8 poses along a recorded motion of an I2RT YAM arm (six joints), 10 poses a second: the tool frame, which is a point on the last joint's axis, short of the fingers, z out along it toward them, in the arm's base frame.
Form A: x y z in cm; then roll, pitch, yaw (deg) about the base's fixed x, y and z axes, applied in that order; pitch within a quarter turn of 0, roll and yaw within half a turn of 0.
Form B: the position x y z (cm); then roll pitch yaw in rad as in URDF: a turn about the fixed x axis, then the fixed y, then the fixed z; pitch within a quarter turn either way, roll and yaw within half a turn. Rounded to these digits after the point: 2 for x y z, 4 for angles.
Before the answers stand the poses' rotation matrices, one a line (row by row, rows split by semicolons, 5 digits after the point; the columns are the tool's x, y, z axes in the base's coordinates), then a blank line. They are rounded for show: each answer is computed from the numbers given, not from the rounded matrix.
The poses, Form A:
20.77 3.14 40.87 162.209 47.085 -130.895
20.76 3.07 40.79 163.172 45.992 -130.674
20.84 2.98 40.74 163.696 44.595 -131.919
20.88 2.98 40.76 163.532 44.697 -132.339
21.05 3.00 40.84 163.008 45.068 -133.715
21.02 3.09 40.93 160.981 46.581 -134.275
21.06 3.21 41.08 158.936 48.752 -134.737
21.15 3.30 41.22 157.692 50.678 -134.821
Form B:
-0.44578 -0.86626 0.22557; -0.51471 0.45422 0.72716; -0.73236 0.20805 -0.64835
-0.45281 -0.86166 0.22913; -0.52693 0.46592 0.71082; -0.71924 0.20113 -0.66501
-0.47573 -0.84585 0.24130; -0.52986 0.49455 0.68896; -0.70209 0.19991 -0.68345
-0.47876 -0.84314 0.24475; -0.52543 0.49851 0.68950; -0.70336 0.20151 -0.68168
-0.48808 -0.83421 0.25666; -0.51048 0.51137 0.69131; -0.70795 0.20640 -0.67544
-0.47983 -0.84215 0.24605; -0.49213 0.49052 0.71917; -0.72635 0.22399 -0.64981
-0.46406 -0.85308 0.23853; -0.46834 0.46487 0.75137; -0.75186 0.23697 -0.61526
-0.44668 -0.86321 0.23525; -0.44948 0.44385 0.77522; -0.77360 0.24053 -0.58625

20.77 3.14 40.87 2.8311 0.8218 -2.2845
20.76 3.07 40.79 2.8479 0.8027 -2.2807
20.84 2.98 40.74 2.8570 0.7783 -2.3024
20.88 2.98 40.76 2.8542 0.7801 -2.3098
21.05 3.00 40.84 2.8450 0.7866 -2.3338
21.02 3.09 40.93 2.8096 0.8130 -2.3435
21.06 3.21 41.08 2.7740 0.8509 -2.3516
21.15 3.30 41.22 2.7522 0.8845 -2.3531

